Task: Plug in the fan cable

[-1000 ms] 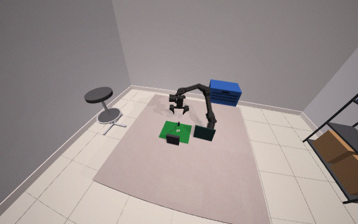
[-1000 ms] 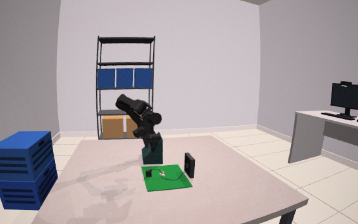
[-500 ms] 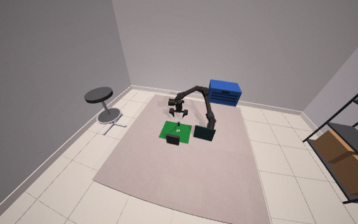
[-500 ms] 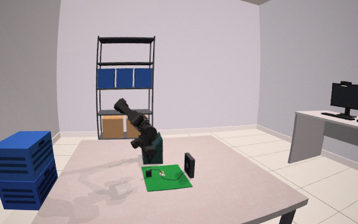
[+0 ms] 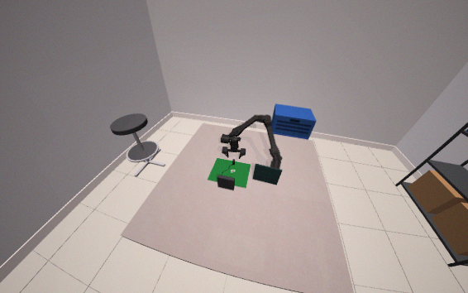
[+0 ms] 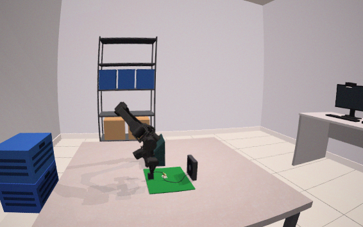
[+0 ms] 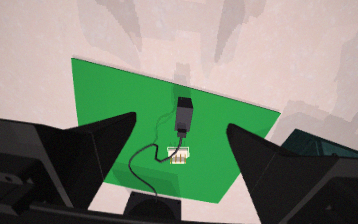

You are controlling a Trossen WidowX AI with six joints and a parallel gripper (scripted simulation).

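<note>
The dark fan plug lies 1 cm to the left of my gripper tip and 4 cm below it. From my gripper tip the other things lie so: white fan header 3 cm behind, 9 cm to the left, 6 cm below; then green board 1 cm behind, 10 cm to the left, 8 cm below; then black fan 3 cm behind, 24 cm to the left.
</note>
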